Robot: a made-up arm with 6 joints. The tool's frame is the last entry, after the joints.
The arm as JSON. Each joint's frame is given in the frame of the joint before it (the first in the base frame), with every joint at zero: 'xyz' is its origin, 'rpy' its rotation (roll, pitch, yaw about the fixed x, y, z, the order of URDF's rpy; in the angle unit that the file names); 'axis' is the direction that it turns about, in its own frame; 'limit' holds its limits. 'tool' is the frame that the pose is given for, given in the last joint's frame.
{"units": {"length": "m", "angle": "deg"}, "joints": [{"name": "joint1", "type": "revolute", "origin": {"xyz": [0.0, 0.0, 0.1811], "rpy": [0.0, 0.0, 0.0]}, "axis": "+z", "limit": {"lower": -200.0, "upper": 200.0}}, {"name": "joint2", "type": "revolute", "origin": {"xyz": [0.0, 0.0, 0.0], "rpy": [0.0, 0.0, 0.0]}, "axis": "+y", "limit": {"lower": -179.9, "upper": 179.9}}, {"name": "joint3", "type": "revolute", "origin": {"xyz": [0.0, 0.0, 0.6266], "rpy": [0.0, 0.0, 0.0]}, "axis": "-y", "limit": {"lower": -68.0, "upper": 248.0}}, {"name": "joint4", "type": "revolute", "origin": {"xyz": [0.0, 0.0, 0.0], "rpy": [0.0, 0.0, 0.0]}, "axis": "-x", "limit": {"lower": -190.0, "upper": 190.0}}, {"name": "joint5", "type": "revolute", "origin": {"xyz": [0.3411, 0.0, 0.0], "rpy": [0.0, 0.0, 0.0]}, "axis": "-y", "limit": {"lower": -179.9, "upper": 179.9}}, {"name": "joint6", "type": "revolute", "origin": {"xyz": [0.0, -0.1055, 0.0], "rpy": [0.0, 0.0, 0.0]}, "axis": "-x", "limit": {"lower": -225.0, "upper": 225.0}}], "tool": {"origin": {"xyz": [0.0, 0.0, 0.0], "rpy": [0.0, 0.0, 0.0]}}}
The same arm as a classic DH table. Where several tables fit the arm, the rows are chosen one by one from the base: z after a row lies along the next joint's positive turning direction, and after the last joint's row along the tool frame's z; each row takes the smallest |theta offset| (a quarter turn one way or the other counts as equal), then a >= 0, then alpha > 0; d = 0 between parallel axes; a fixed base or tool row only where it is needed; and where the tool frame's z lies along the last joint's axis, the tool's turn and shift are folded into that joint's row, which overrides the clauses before.
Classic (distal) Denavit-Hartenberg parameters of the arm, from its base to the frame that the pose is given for. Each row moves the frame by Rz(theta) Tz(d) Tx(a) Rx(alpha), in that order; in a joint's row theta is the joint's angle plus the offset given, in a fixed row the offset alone. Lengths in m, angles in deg.
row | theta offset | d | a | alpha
joint1 | 0.00 | 0.1811 | 0.0000 | -90.00
joint2 | -90.00 | 0.0000 | 0.6266 | 180.00
joint3 | 0.00 | 0.0000 | 0.0000 | -90.00
joint4 | 0.00 | -0.3411 | 0.0000 | 90.00
joint5 | 0.00 | 0.1055 | 0.0000 | -90.00
joint6 | 90.00 | 0.0000 | 0.0000 | 90.00
tool (fixed) | -90.00 | 0.0000 | 0.0000 | 0.00
Joint limits (deg, base to tool): -200.00..200.00 -179.90..179.90 -68.00..248.00 -190.00..190.00 -179.90..179.90 -225.00..225.00

